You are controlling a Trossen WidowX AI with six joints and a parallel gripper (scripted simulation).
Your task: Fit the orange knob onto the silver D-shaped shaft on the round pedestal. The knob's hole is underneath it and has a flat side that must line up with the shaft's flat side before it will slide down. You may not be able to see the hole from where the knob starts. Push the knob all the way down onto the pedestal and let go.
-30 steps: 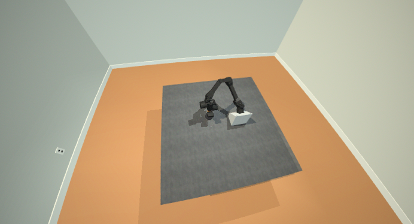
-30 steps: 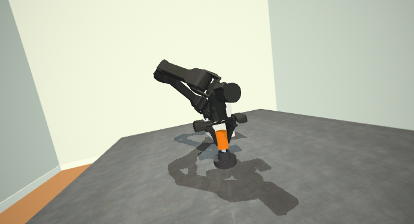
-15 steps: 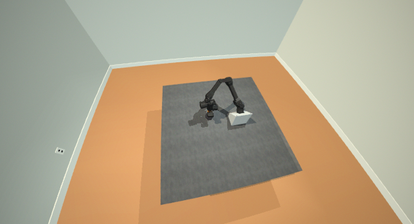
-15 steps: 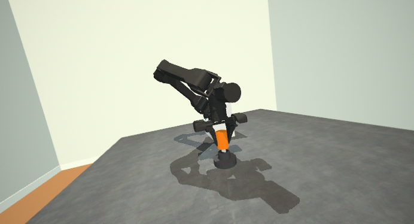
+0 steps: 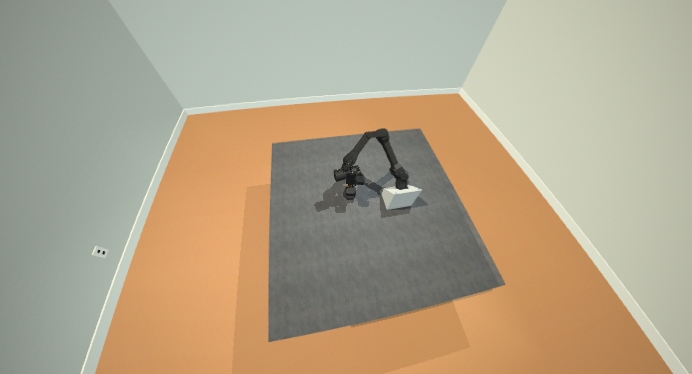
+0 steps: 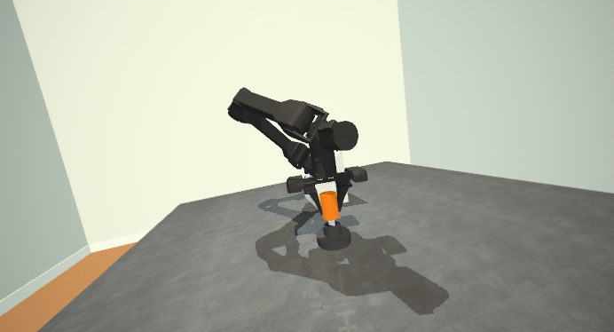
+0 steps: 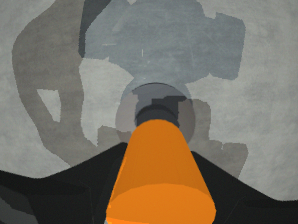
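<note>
Now: the orange knob 3 cm above my gripper tip. Also, from my gripper tip: round pedestal (4 cm below).
</note>
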